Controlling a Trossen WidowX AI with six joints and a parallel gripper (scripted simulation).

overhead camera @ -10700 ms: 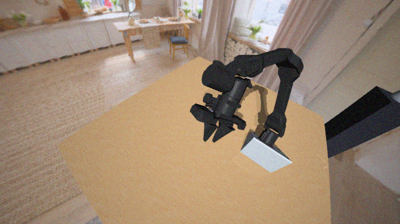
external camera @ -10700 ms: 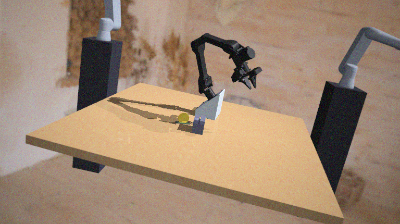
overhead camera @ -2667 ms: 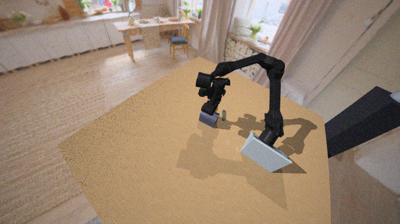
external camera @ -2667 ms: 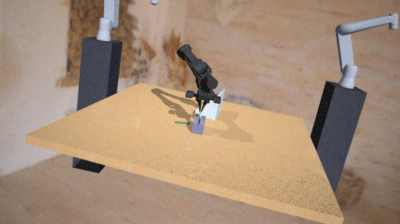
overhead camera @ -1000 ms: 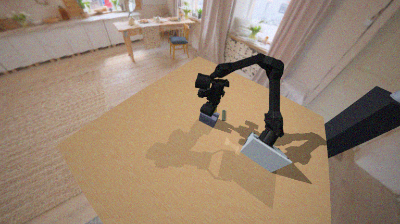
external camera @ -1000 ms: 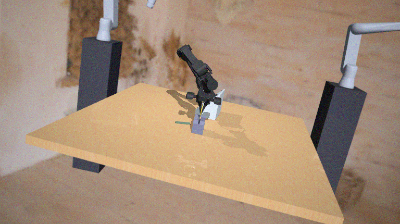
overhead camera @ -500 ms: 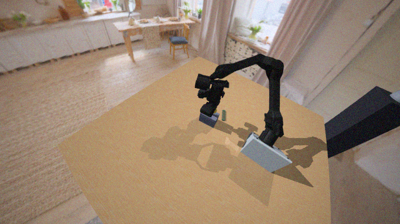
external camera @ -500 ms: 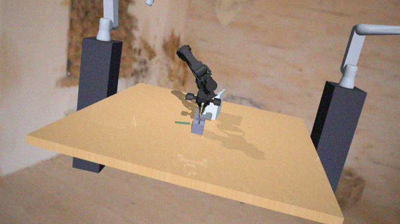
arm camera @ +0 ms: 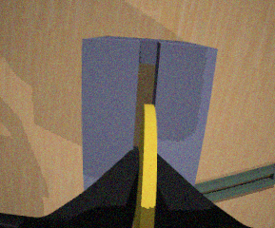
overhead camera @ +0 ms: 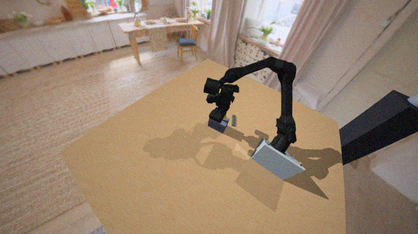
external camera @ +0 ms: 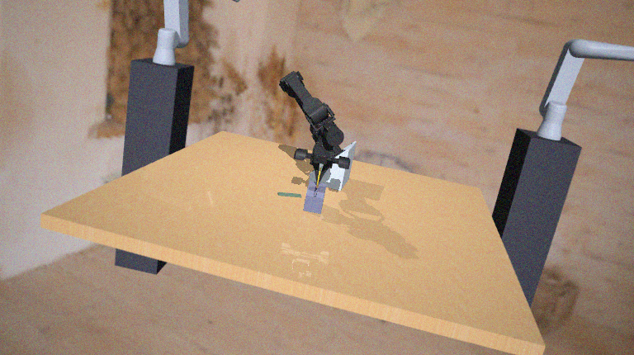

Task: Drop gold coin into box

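Now: the thin gold coin 20 mm above my gripper tip.
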